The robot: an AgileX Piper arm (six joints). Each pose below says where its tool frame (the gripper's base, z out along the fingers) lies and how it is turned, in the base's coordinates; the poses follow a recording.
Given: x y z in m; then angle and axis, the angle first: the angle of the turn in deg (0 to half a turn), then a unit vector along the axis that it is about.
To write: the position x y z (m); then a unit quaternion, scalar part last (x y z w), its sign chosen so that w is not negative. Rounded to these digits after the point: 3 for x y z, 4 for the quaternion.
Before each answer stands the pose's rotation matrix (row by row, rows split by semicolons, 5 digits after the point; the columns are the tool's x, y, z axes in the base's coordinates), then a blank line. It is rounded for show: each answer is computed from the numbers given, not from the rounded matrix.
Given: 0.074 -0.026 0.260 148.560 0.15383 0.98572 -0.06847
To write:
-0.80933 0.31672 0.49464; 0.24529 0.94746 -0.20532; -0.53368 -0.04484 -0.84450

0.074 -0.026 0.260 0.1481 0.9489 -0.0659 0.2709
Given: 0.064 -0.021 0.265 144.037 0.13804 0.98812 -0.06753
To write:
-0.77492 0.28646 0.56342; 0.20714 0.95727 -0.20180; -0.59715 -0.03967 -0.80114

0.064 -0.021 0.265 0.1313 0.9399 -0.0642 0.3087
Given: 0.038 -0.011 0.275 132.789 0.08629 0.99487 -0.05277
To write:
-0.66680 0.18289 0.72245; 0.10544 0.98282 -0.15149; -0.73774 -0.02484 -0.67462

0.038 -0.011 0.275 0.0791 0.9116 -0.0484 0.4004
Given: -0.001 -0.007 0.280 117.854 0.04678 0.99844 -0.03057
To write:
-0.46401 0.09556 0.88066; 0.04150 0.99542 -0.08614; -0.88486 -0.00342 -0.46585

-0.001 -0.007 0.280 0.0401 0.8552 -0.0262 0.5161
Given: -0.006 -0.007 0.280 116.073 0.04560 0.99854 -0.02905
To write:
-0.43652 0.09164 0.89501; 0.03945 0.99579 -0.08272; -0.89883 -0.00080 -0.43830

-0.006 -0.007 0.280 0.0387 0.8471 -0.0246 0.5294
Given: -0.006 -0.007 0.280 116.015 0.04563 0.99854 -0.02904
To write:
-0.43561 0.09164 0.89546; 0.03945 0.99579 -0.08272; -0.89927 -0.00071 -0.43739

-0.006 -0.007 0.280 0.0387 0.8469 -0.0246 0.5298
